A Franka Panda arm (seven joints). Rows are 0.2 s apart.
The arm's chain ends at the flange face. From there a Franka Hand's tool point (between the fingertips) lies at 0.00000 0.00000 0.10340 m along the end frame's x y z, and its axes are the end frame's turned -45 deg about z.
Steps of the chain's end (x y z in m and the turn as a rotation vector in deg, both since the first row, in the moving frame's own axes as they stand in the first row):
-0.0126, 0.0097, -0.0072, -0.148, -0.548, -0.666
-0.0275, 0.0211, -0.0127, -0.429, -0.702, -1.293
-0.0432, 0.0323, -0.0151, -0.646, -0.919, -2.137
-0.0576, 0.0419, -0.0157, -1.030, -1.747, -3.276
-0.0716, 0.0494, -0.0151, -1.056, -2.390, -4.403
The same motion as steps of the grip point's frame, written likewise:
-0.0167, -0.0026, -0.0072, 0.283, -0.492, -0.666
-0.0358, -0.0049, -0.0127, 0.193, -0.800, -1.293
-0.0554, -0.0080, -0.0151, 0.193, -1.107, -2.137
-0.0739, -0.0119, -0.0158, 0.507, -1.964, -3.276
-0.0900, -0.0172, -0.0152, 0.943, -2.437, -4.403

